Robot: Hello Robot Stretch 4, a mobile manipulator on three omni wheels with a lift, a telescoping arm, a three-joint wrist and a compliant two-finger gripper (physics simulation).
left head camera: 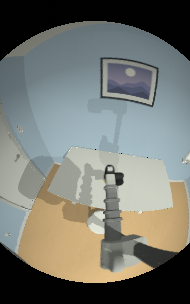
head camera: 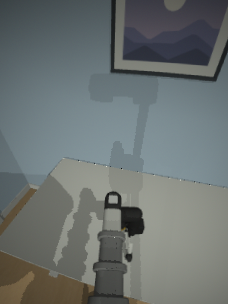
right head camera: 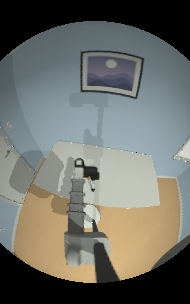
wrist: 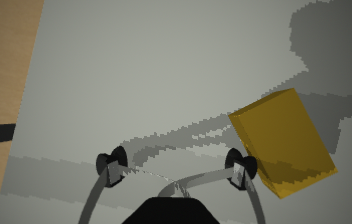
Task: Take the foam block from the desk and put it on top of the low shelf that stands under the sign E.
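Seen in the pictures: gripper, fingertip midpoint: (head camera: 127, 244) (wrist: 176, 160); robot's base, origin of the base link: (left head camera: 100, 221) (right head camera: 86, 214).
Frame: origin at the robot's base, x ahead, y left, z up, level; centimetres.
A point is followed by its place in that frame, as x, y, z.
Observation:
The yellow foam block (wrist: 287, 142) {47.1, -5.7, 73.8} lies on the pale grey desk (wrist: 125, 60) {29.9, 2.9, 69.3} (head camera: 185, 235) {42.0, -42.0, 69.3} (left head camera: 145, 185) {37.7, -49.8, 69.3} (right head camera: 130, 180) {38.2, -51.9, 69.3}, turned at an angle, at the right of the wrist view. In the head views the arm and wrist hide most of it. My gripper (wrist: 176, 160) {36.4, -8.7, 70.0} is open, with its fingertips wide apart and bare desk showing between them. The block is outside the fingers, beside the right fingertip, which overlaps its near left edge in the wrist view; whether they touch I cannot tell. The low shelf and the sign E do not show in these views.
A blue wall with a framed mountain picture (head camera: 167, 37) {91.1, -21.9, 157.8} (left head camera: 129, 81) {91.0, -22.1, 161.2} (right head camera: 111, 74) {90.8, -23.3, 160.1} rises behind the desk. A white round object (left head camera: 95, 222) {-1.0, 7.7, 18.7} (right head camera: 93, 214) {2.0, -10.6, 18.7} stands low at the desk's front edge, partly behind the arm. A pale door (left head camera: 14, 167) {45.9, 130.1, 80.5} is at the left.

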